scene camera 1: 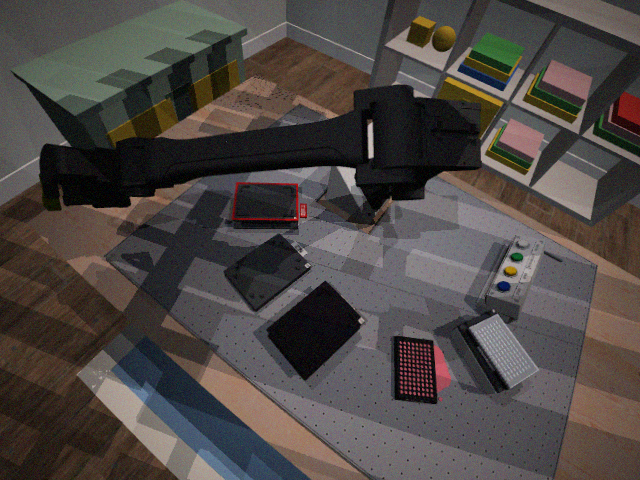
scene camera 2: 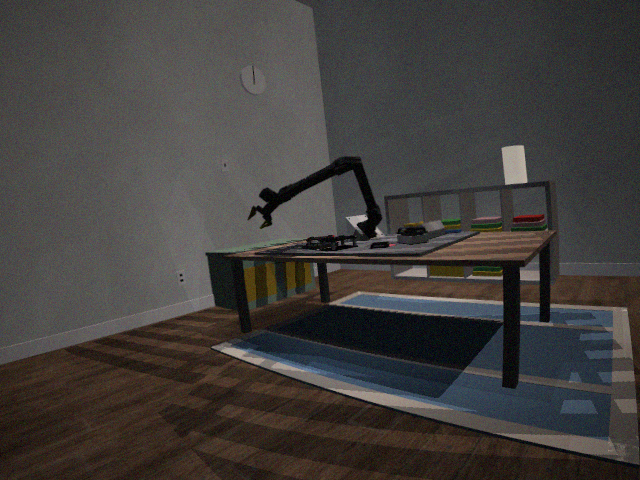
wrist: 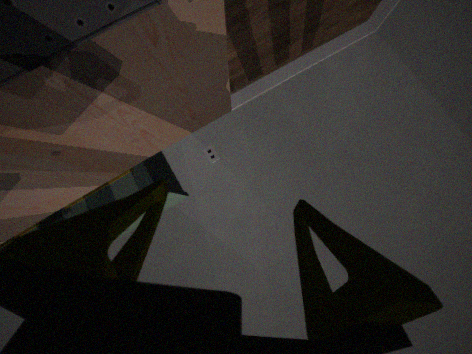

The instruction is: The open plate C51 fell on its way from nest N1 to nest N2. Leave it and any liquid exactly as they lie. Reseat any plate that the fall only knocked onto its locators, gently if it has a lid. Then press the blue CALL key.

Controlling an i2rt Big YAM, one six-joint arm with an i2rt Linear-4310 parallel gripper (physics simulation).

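Places are measured from the arm's base along level axes (x back, y up, z left), in millimetres.
Where they show: gripper, fingertip midpoint: [scene camera 1: 72, 202] [scene camera 2: 253, 224] [wrist: 233, 196]; arm's base, origin of the base link: [scene camera 2: 366, 230].
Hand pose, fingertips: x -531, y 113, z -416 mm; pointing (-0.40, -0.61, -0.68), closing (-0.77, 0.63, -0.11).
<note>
Things, the pixels of their centre, and the offset from my fingertips. "spot": a spot on its surface instead.
- dark open plate, body centre: [scene camera 1: 415, 368] [scene camera 2: 380, 244] dx +187, dy -157, dz +735 mm
- pink liquid, body centre: [scene camera 1: 427, 369] dx +203, dy -163, dz +760 mm
- pale plate, body centre: [scene camera 1: 502, 349] dx +303, dy -88, dz +854 mm
- red rim, surface spot: [scene camera 1: 266, 201] spot: dx +312, dy -124, dz +229 mm
- blue key, surface spot: [scene camera 1: 503, 286] spot: dx +447, dy -95, dz +815 mm
- grey key box, body centre: [scene camera 1: 516, 273] [scene camera 2: 429, 229] dx +525, dy -122, dz +844 mm
My gripper [scene camera 2: 256, 222] [wrist: 233, 196] is open and empty, high beyond the table's left end; in scene camera 1 its fingers are mostly hidden. A dark open plate [scene camera 1: 415, 369] with pink wells lies on the perforated mat, with pink liquid [scene camera 1: 442, 367] beside its right edge. A pale plate [scene camera 1: 504, 350] rests on a dark nest at the right, offset and seemingly tilted. A dark plate or lid with a red rim [scene camera 1: 266, 201] sits on a base at the back left. The blue key [scene camera 1: 503, 286] is at the near end of the grey key box [scene camera 1: 524, 273].
Two dark, flat units [scene camera 1: 267, 271] [scene camera 1: 315, 329] stand between the red-rimmed one and the open plate; their labels are unreadable. The arm spans above the mat's back part. A green-topped cabinet [scene camera 1: 134, 46] stands at the back left, a shelf unit [scene camera 2: 552, 217] behind the table.
</note>
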